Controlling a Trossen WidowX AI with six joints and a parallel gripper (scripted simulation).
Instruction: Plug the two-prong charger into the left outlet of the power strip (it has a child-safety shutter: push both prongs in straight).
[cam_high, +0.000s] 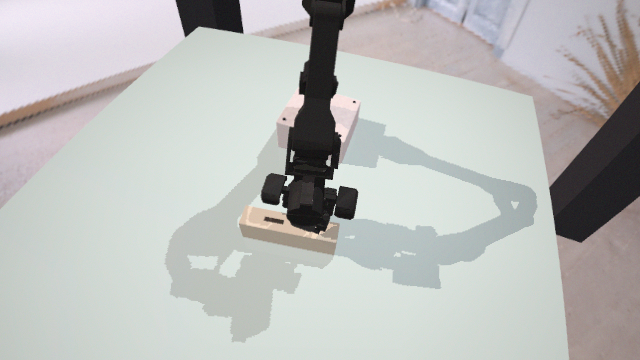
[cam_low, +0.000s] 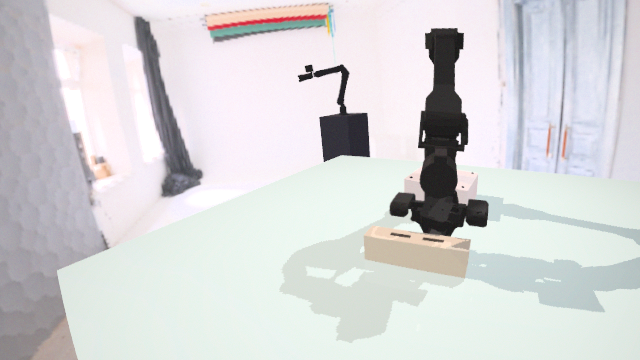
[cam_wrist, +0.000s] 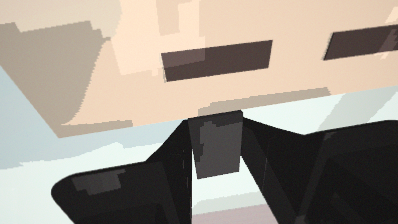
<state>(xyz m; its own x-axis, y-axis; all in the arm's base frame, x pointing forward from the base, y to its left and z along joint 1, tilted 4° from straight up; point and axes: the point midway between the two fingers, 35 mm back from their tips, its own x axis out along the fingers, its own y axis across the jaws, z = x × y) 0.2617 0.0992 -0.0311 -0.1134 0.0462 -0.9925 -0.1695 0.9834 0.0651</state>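
My gripper tip is 20 mm short of the dark charger and 10 mm below it.
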